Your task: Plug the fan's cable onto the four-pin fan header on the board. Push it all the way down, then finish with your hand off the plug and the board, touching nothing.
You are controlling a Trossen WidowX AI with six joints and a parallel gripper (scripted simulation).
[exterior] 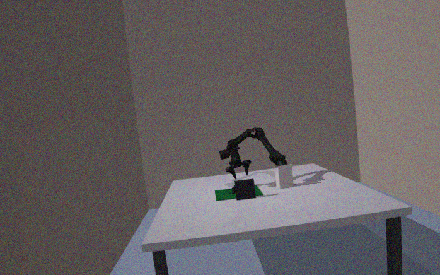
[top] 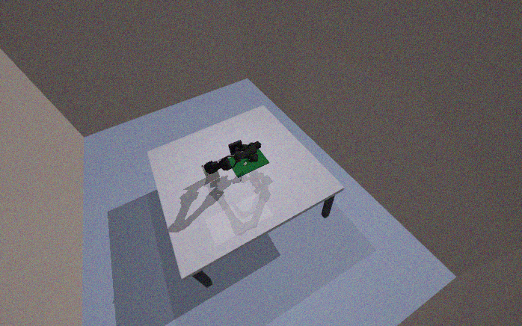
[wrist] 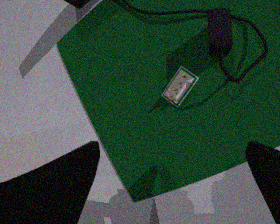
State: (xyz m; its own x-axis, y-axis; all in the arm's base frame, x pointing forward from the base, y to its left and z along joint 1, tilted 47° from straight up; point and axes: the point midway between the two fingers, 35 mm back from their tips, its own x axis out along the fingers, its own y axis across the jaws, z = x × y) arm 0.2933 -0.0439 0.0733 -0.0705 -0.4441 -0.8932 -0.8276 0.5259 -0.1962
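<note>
The dark plug is 7 cm ahead of my gripper tip, 6 cm to the left of it and 7 cm below it. Round my gripper tip: black fan (1 cm ahead, 20 cm to the left, 3 cm below); green board (5 cm ahead, 6 cm to the left, 10 cm below).
</note>
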